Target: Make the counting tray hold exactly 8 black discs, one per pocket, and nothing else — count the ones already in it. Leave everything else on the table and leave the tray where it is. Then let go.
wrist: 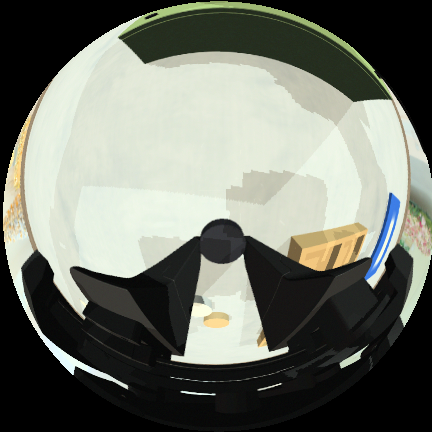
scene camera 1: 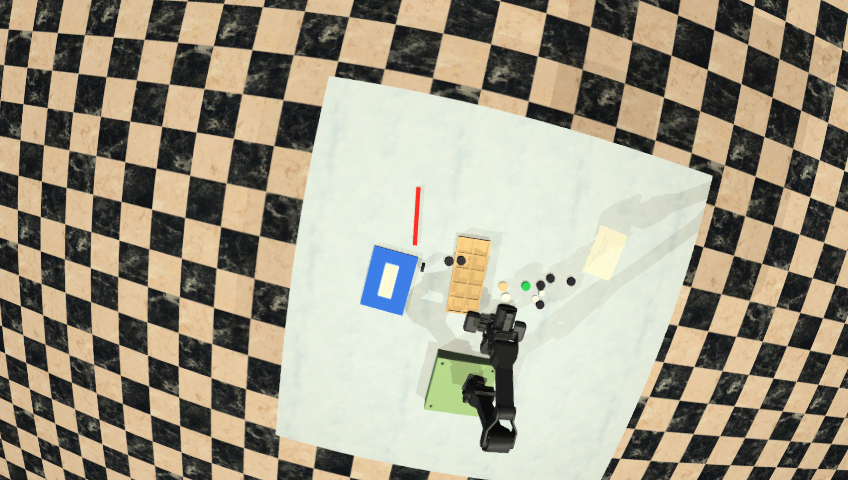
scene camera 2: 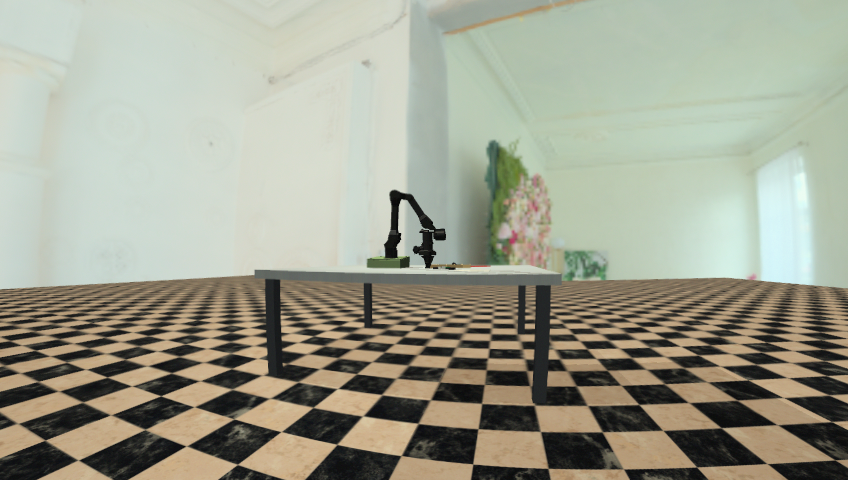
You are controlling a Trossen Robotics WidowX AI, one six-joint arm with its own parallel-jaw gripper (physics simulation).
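Observation:
The counting tray (scene camera 1: 468, 274) (wrist: 327, 238) is tan, with two columns of pockets. One black disc (scene camera 1: 461, 260) is at a pocket in its left column; the other pockets look bare in scene camera 1. Another black disc (scene camera 1: 448, 261) lies just outside the tray's left side. Several black discs (scene camera 1: 540, 285) (scene camera 1: 550, 277) (scene camera 1: 571, 281) (scene camera 1: 539, 304) lie right of the tray. My gripper (scene camera 2: 428, 265) (wrist: 221, 241) is shut on a black disc (wrist: 222, 230), low at the table beside the tray's near end. The arm hides this disc in scene camera 1.
A green disc (scene camera 1: 525, 286), a tan disc (scene camera 1: 502, 286) (wrist: 216, 320) and a white disc (scene camera 1: 505, 297) lie right of the tray. A blue board (scene camera 1: 370, 285), red bar (scene camera 1: 416, 215), small black item (scene camera 1: 423, 267), cream sheet (scene camera 1: 605, 252) and green base (scene camera 1: 449, 389) are also there.

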